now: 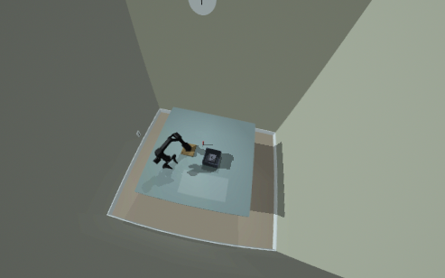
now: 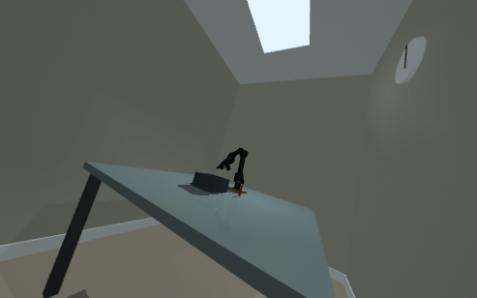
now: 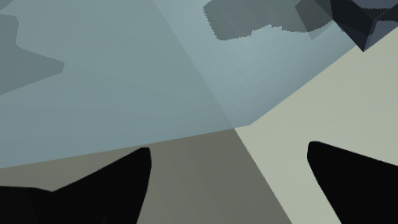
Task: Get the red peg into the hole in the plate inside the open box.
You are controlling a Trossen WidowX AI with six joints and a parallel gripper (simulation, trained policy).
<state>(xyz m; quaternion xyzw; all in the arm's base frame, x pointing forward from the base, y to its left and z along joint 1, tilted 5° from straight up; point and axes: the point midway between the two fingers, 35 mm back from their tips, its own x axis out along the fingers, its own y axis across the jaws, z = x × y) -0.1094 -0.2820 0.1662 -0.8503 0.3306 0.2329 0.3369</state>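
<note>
The red peg is 28 cm ahead of my gripper tip, 38 cm to the left of it and 12 cm below it. From my gripper tip the other things lie so: dark box (40 cm ahead, 17 cm to the left, 14 cm below); grey plate (40 cm ahead, 17 cm to the left, 12 cm below).
</note>
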